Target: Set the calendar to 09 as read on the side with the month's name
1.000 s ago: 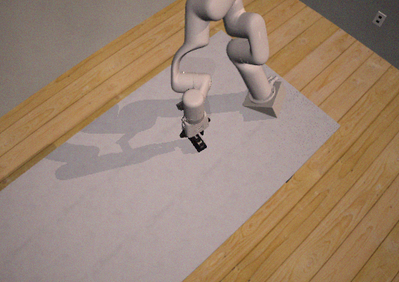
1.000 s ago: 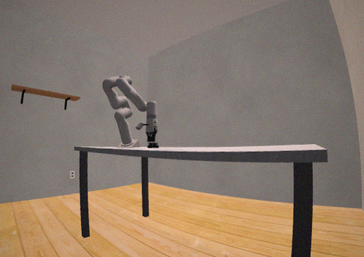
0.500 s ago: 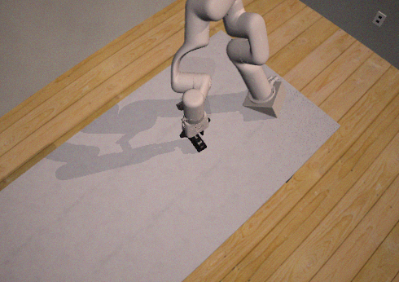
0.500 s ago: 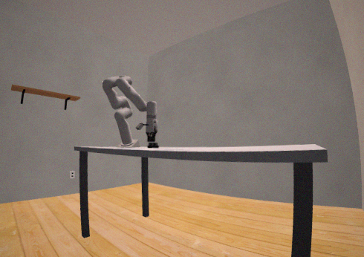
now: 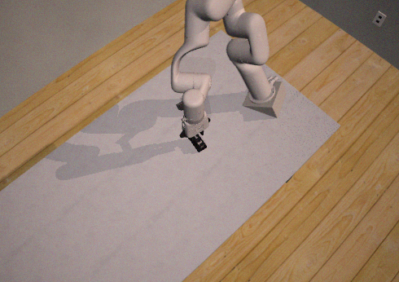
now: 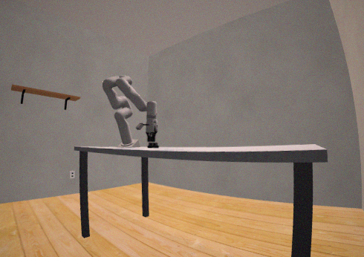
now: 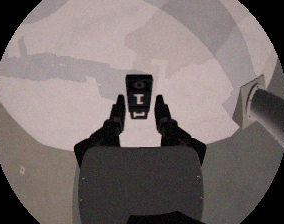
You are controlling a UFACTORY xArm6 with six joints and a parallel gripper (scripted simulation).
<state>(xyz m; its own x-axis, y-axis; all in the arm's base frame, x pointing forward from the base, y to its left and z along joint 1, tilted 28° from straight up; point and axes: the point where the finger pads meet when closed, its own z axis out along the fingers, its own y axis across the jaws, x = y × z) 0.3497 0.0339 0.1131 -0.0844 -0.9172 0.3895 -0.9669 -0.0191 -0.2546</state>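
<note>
Now: the black date cube 4 cm below my hand. Also, from my hand: black cube: 3 cm to the left, 4 cm below.
</note>
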